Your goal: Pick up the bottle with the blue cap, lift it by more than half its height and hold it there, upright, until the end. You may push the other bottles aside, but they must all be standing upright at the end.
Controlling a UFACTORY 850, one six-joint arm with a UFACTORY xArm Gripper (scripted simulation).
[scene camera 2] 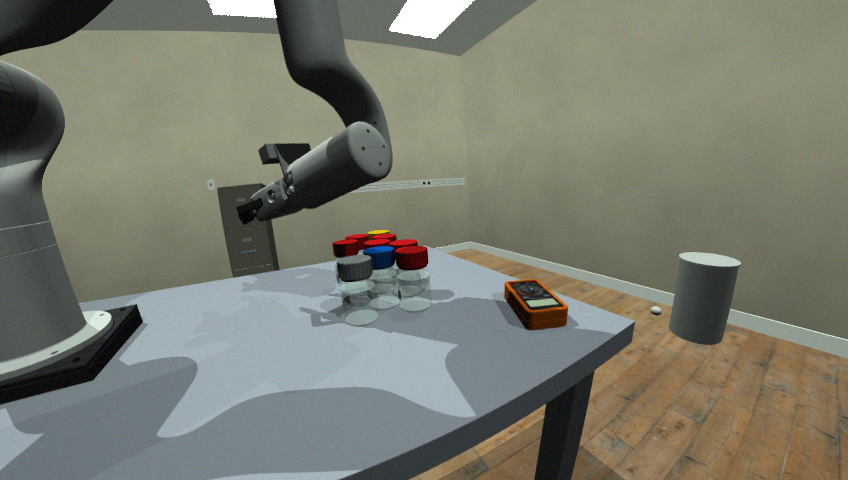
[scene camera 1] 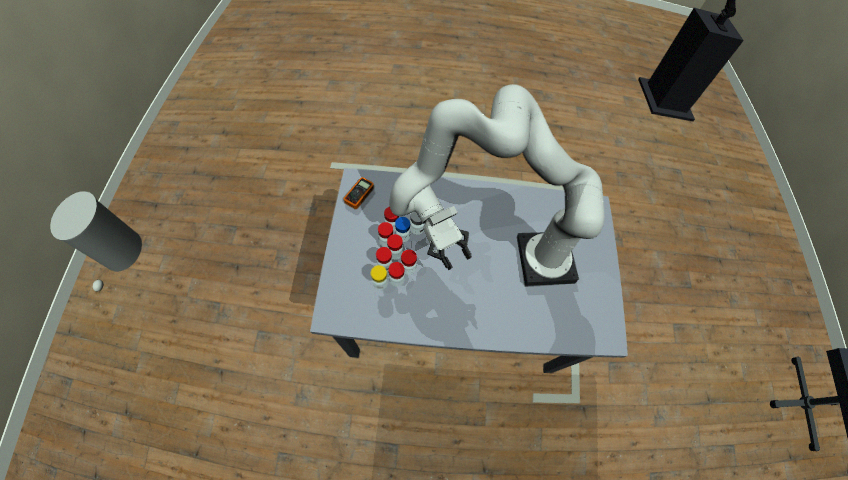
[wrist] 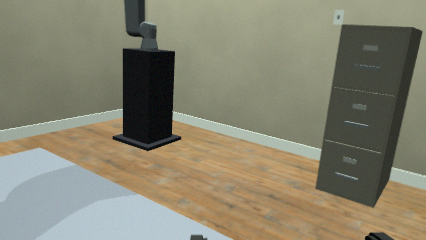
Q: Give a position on a grey-capped bottle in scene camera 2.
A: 358, 293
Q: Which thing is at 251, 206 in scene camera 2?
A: My gripper.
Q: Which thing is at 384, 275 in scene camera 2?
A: A blue-capped bottle.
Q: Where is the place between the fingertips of my gripper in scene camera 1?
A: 460, 263
